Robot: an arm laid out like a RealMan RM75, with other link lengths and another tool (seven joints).
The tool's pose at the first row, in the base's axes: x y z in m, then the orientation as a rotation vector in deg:
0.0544 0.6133 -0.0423 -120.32 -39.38 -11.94
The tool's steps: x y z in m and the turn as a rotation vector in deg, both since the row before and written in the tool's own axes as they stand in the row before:
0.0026 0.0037 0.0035 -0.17 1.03 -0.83
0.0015 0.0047 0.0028 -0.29 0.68 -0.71
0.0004 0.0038 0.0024 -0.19 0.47 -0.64
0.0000 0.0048 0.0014 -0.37 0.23 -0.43
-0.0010 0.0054 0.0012 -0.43 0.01 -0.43
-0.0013 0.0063 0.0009 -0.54 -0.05 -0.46
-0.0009 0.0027 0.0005 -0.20 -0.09 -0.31
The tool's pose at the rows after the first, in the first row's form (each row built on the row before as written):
0.0582 0.6155 -0.0460 -119.98 -39.65 -13.53
0.0618 0.6162 -0.0503 -119.87 -40.00 -14.74
0.0641 0.6166 -0.0542 -119.73 -40.40 -15.66
0.0668 0.6156 -0.0583 -119.89 -40.72 -16.29
0.0691 0.6138 -0.0631 -120.16 -41.17 -16.72
0.0717 0.6112 -0.0684 -120.54 -41.69 -17.15
0.0726 0.6100 -0.0709 -120.66 -42.07 -17.31

